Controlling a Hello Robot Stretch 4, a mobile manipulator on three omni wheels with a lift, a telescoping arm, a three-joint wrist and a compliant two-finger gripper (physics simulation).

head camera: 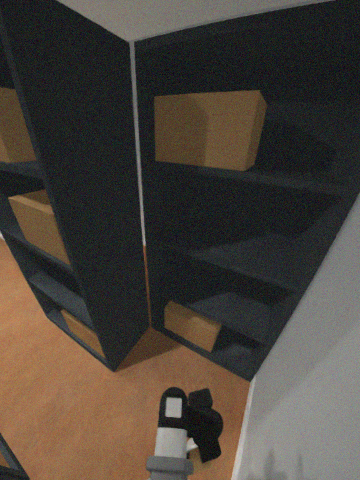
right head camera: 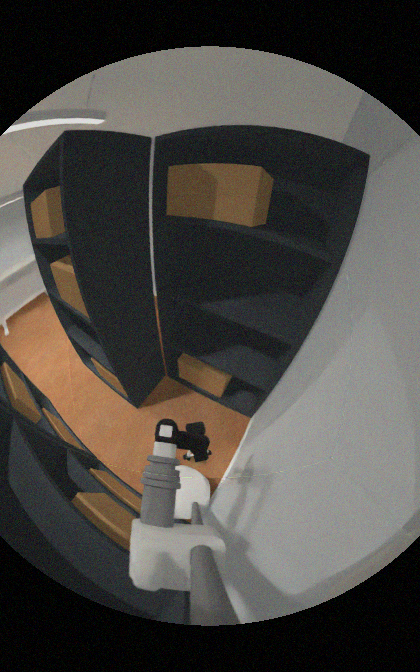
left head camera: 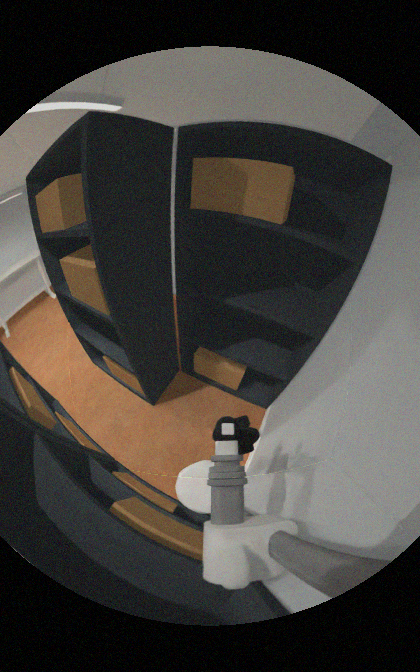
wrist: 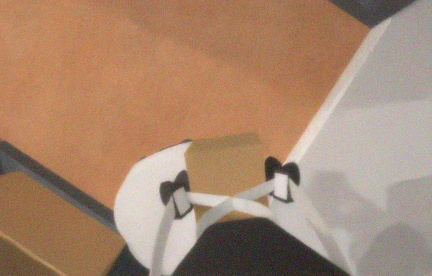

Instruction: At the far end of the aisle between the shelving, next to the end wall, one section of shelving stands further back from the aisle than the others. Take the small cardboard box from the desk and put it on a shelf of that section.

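Places are measured from the robot's base along level axes (x ahead, y left, z up), in millimetres.
Where they show: gripper, fingertip midpoint: (head camera: 197,448) (wrist: 228,178).
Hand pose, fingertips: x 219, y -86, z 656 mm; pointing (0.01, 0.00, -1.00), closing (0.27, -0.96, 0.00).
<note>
After its pixels a point has its place.
My gripper (wrist: 228,178) @[x 219, y -86, z 656 mm] (right head camera: 197,455) is shut on the small cardboard box (wrist: 227,167) @[x 238, y -81, z 708 mm], with one dark fingertip on each side of it. In the head view the wrist hides most of the small box (head camera: 196,461) @[x 185, y -79, z 700 mm]. The box hangs above the floor and the white base, in front of the set-back shelving section and apart from it. That dark section (head camera: 245,255) @[x 928, y -350, z 963 mm] (left head camera: 280,305) (right head camera: 260,310) stands beside the end wall. Large cartons sit on its upper shelf (head camera: 207,130) @[x 942, y -64, z 1561 mm] and one lower carton (head camera: 190,325) @[x 931, y -87, z 267 mm] sits on its bottom shelf. Bare stretches of its middle shelves show.
The neighbouring section (head camera: 95,175) @[x 845, y 397, z 1377 mm] juts forward on the left and holds cartons. The grey end wall (head camera: 320,350) @[x 394, y -443, z 986 mm] (wrist: 395,125) @[x 312, y -404, z 415 mm] is close on the right. Opposite shelving with cartons (left head camera: 160,525) (wrist: 50,220) @[x -69, y 388, z 182 mm] lies at lower left. My white round base (left head camera: 192,487) (wrist: 150,210) @[x 4, y 96, z 187 mm] is below.
</note>
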